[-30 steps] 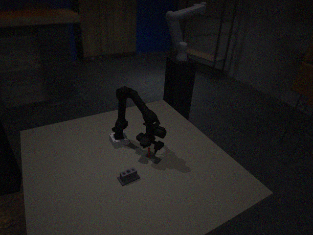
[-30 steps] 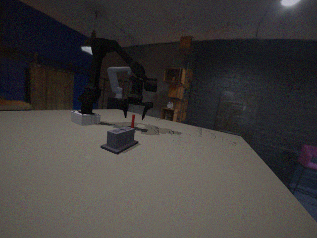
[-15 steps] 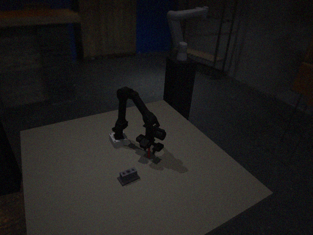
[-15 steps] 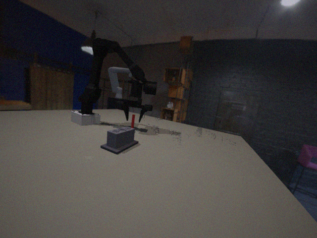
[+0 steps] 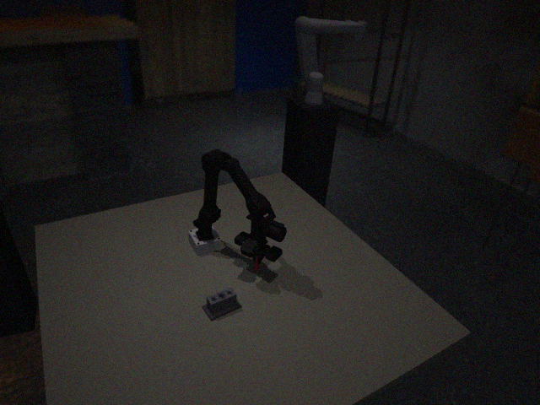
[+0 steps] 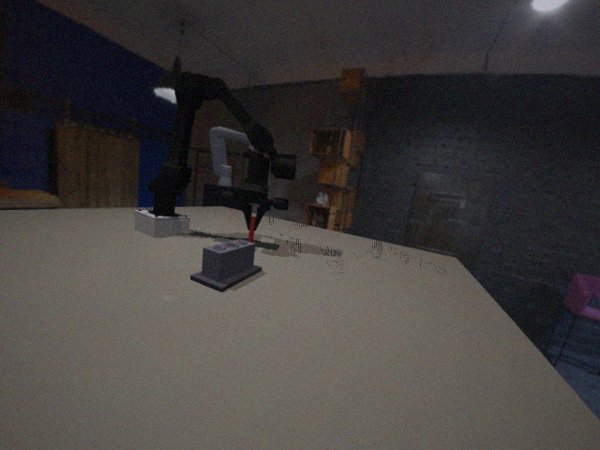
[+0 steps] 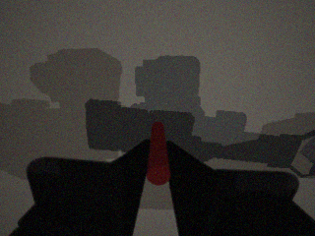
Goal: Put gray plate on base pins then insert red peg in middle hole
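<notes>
My gripper tip is now 140 mm short of the gray plate and 180 mm to the left of it. The rest, counted from my gripper tip: dark flat base (140 mm ahead, 180 mm to the right, 30 mm below); red peg (right at my gripper tip).
</notes>
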